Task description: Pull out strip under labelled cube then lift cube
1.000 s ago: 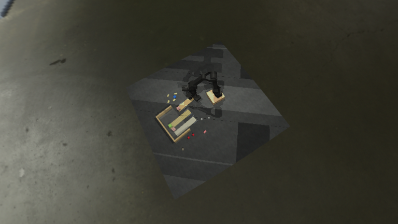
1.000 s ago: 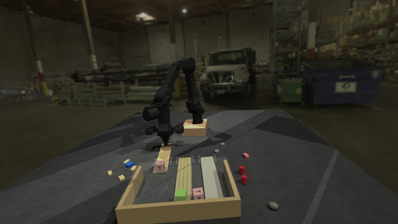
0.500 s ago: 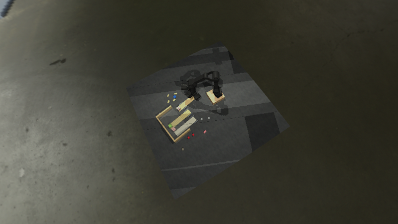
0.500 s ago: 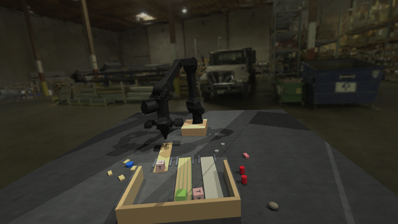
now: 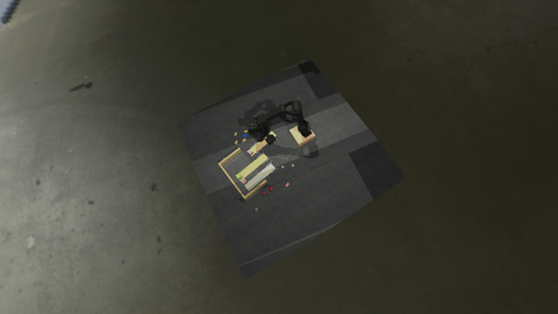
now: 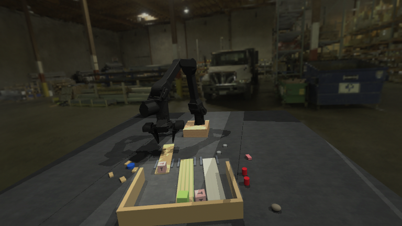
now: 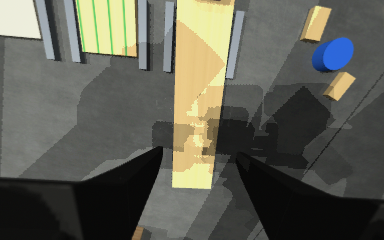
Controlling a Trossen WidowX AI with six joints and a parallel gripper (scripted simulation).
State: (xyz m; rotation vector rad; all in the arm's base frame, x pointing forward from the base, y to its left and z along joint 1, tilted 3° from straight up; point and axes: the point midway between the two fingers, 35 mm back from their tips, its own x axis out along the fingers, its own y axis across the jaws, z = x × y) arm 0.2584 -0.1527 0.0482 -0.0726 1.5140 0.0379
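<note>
Now: gripper tip 5 cm above the tan strip, 4 cm short of it and 1 cm to the right of it. Round my gripper tip: blue disc (13 cm to the right, 11 cm ahead, 5 cm below); grey pebble (38 cm to the left, 35 cm ahead, 4 cm below); pink block (37 cm to the left, 8 cm ahead, 5 cm below).
</note>
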